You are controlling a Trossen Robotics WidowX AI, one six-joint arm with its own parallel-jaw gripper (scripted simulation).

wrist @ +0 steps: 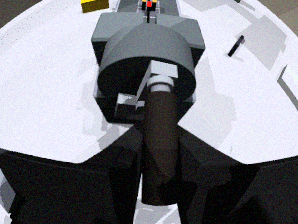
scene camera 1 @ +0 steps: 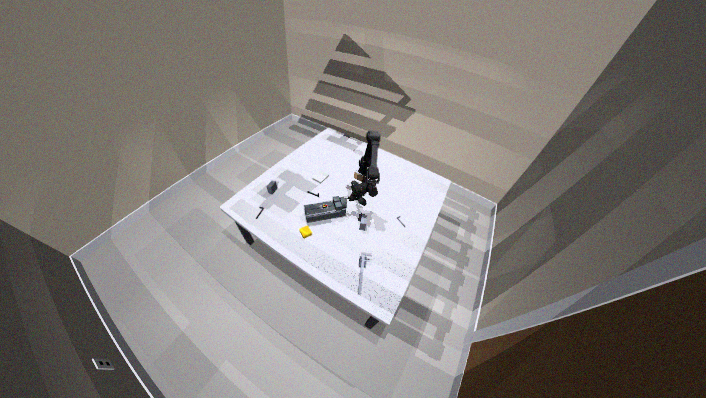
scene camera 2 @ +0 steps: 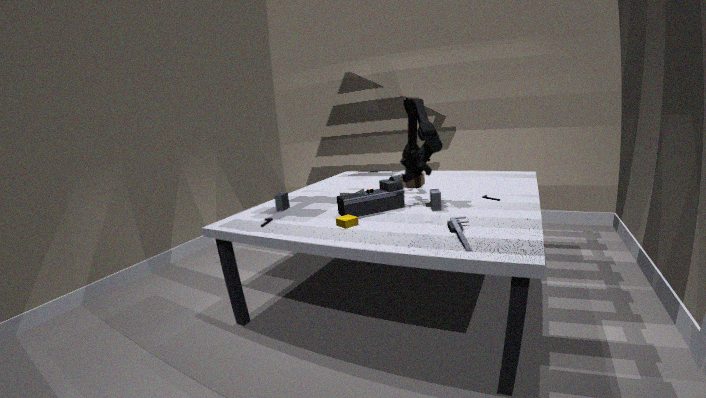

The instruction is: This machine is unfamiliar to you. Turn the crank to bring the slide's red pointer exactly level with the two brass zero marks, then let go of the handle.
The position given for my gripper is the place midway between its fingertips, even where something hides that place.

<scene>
In view: my gripper (wrist: 155, 127) and a dark crank handle (wrist: 160, 170).
</scene>
